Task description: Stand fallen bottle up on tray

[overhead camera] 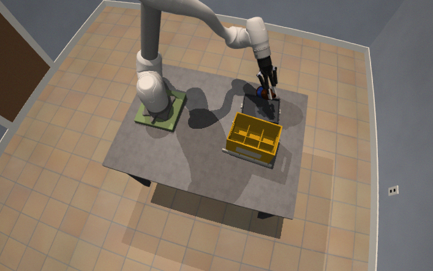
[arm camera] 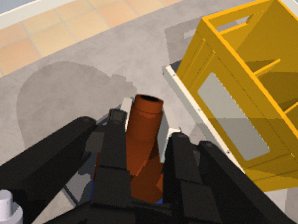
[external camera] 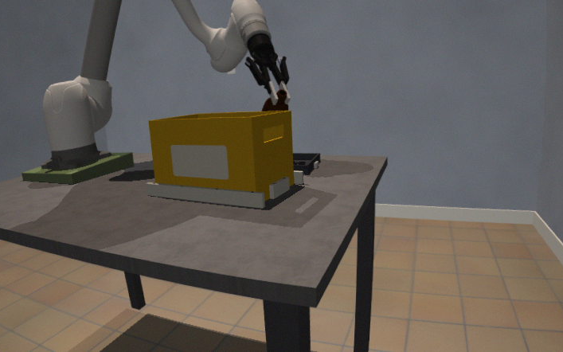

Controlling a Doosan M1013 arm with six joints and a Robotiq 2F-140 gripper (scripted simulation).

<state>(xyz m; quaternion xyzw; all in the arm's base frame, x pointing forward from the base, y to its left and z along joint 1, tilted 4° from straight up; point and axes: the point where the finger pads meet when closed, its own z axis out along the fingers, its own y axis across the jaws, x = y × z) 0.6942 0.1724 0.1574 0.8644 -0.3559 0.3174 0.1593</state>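
My hand is 20 mm past the bottle, 20 mm to the right of it and 50 mm above it. Also, from my hand: yellow crate: 50 mm behind, 260 mm to the right, 130 mm below; tray: 30 mm behind, 10 mm to the left, 200 mm below.
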